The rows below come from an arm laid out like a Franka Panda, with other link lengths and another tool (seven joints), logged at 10 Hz.
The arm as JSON. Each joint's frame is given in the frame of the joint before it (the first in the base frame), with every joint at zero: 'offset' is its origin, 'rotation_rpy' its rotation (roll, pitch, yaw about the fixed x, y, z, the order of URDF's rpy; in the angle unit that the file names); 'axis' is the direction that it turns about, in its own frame. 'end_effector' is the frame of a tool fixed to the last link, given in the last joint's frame.
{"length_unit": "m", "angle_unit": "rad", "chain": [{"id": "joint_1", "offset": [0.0, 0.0, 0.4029], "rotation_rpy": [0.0, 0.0, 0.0], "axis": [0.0, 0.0, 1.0]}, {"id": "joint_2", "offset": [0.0, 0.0, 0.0], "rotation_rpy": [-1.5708, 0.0, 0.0], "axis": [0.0, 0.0, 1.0]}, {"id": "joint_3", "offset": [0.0, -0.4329, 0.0], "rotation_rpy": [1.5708, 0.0, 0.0], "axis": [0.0, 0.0, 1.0]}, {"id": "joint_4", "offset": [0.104, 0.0, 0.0], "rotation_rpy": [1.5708, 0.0, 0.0], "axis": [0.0, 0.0, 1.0]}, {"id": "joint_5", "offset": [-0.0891, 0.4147, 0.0], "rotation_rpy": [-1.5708, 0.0, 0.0], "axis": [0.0, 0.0, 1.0]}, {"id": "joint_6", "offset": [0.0, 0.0, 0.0], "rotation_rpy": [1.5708, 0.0, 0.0], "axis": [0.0, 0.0, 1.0]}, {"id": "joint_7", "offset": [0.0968, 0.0, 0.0], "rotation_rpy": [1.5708, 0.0, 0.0], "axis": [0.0, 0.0, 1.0]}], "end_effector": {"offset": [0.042, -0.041, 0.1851], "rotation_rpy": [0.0, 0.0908, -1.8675]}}
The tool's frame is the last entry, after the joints.
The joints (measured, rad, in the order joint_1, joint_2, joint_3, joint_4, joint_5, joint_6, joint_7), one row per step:
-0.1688, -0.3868, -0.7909, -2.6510, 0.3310, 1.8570, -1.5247
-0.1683, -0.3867, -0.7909, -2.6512, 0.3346, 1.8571, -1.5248
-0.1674, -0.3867, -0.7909, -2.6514, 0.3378, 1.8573, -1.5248
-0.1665, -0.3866, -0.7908, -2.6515, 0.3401, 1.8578, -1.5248
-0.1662, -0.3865, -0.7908, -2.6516, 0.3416, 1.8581, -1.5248
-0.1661, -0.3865, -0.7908, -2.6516, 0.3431, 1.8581, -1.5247
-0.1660, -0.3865, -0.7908, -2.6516, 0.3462, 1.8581, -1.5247
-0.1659, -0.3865, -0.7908, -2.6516, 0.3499, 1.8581, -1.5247
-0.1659, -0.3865, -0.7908, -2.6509, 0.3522, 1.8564, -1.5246
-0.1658, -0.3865, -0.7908, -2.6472, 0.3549, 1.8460, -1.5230
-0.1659, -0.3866, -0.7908, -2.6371, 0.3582, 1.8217, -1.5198
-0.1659, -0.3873, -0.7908, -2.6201, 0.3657, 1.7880, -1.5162
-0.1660, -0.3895, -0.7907, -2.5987, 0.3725, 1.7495, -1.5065
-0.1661, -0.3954, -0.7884, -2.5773, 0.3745, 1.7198, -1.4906
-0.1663, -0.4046, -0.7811, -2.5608, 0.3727, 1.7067, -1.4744
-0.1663, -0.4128, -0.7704, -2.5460, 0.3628, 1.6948, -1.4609
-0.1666, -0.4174, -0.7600, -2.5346, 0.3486, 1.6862, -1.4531
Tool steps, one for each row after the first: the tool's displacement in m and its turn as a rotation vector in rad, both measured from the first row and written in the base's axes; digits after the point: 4 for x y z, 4 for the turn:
0.0006, 0.0002, 0.0003, 0.0021, -0.0015, -0.0019
0.0011, 0.0006, 0.0005, 0.0040, -0.0028, -0.0033
0.0017, 0.0008, 0.0007, 0.0049, -0.0038, -0.0041
0.0019, 0.0009, 0.0007, 0.0056, -0.0044, -0.0049
0.0022, 0.0009, 0.0009, 0.0065, -0.0050, -0.0059
0.0026, 0.0010, 0.0012, 0.0083, -0.0063, -0.0080
0.0031, 0.0011, 0.0016, 0.0104, -0.0080, -0.0105
0.0034, 0.0011, 0.0021, 0.0126, -0.0088, -0.0115
0.0035, 0.0014, 0.0041, 0.0201, -0.0077, -0.0104
0.0036, 0.0015, 0.0091, 0.0346, -0.0053, -0.0059
0.0045, 0.0006, 0.0174, 0.0538, -0.0062, -0.0014
0.0055, -0.0011, 0.0279, 0.0735, -0.0052, 0.0010
0.0070, -0.0036, 0.0387, 0.0826, -0.0036, 0.0006
0.0093, -0.0055, 0.0477, 0.0774, -0.0050, -0.0001
0.0109, -0.0060, 0.0551, 0.0658, -0.0022, 0.0087
0.0116, -0.0060, 0.0597, 0.0512, 0.0034, 0.0222

